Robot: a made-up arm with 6 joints.
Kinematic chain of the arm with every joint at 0, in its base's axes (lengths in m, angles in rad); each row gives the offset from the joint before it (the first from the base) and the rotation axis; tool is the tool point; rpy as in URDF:
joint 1: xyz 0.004 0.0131 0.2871 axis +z
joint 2: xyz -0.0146 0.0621 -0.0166 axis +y
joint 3: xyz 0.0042 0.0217 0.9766 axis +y
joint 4: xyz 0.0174 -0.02 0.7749 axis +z
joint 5: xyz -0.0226 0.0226 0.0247 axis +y
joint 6: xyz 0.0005 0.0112 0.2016 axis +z
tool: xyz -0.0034 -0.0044 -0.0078 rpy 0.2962 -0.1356 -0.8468
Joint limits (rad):
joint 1: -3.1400..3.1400
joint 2: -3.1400..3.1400
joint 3: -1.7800..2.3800
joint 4: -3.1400..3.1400
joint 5: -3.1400..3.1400
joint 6: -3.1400..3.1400
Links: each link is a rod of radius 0.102 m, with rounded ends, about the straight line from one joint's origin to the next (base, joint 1, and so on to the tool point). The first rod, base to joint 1, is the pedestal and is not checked.
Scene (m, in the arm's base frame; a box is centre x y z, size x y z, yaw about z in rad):
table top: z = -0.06
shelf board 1: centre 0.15 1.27 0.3 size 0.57 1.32 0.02 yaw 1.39
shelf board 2: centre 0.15 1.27 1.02 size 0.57 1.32 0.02 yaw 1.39
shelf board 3: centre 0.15 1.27 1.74 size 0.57 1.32 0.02 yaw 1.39
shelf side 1: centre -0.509 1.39 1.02 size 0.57 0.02 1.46 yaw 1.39
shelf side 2: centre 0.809 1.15 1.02 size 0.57 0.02 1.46 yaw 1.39
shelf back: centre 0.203 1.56 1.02 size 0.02 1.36 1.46 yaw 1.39
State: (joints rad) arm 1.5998 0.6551 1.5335 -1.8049 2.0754 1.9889
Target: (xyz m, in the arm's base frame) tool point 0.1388 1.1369 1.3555
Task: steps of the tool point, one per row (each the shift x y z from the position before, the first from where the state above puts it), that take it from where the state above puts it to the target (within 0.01 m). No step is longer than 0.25 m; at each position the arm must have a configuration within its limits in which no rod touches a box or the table.
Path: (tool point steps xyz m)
1: 0.0490 -0.2206 0.0636
2: 0.0211 -0.2401 0.0342
3: -0.0086 -0.2496 0.0020
4: 0.0066 0.1370 0.1174
5: -0.0080 0.1051 0.1510
6: -0.0187 0.0637 0.1753
7: -0.0240 0.0155 0.1882
8: 0.0293 0.1883 0.0159
9: 0.0374 0.1766 -0.0159

